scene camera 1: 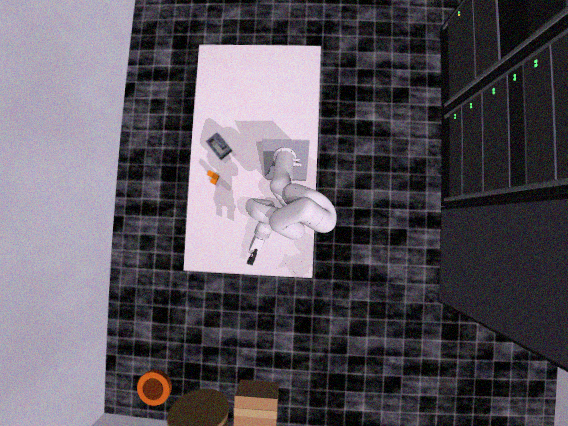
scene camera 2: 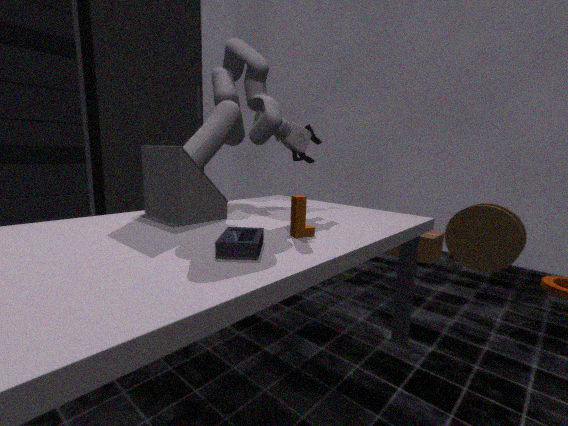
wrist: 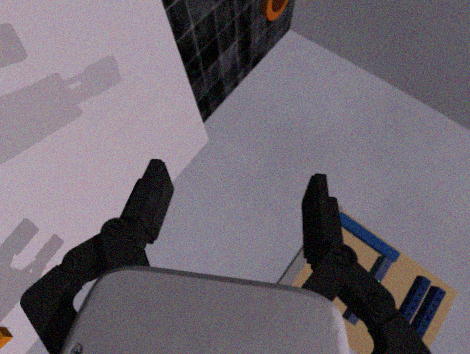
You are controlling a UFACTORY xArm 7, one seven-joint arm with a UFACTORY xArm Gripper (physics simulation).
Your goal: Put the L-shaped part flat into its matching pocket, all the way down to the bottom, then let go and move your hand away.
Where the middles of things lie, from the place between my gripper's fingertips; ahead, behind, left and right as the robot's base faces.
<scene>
Now: hand 410 mm to the left of the orange L-shaped part [scene camera 2: 298, 229], 320 mm short of it and 170 mm above it.
</scene>
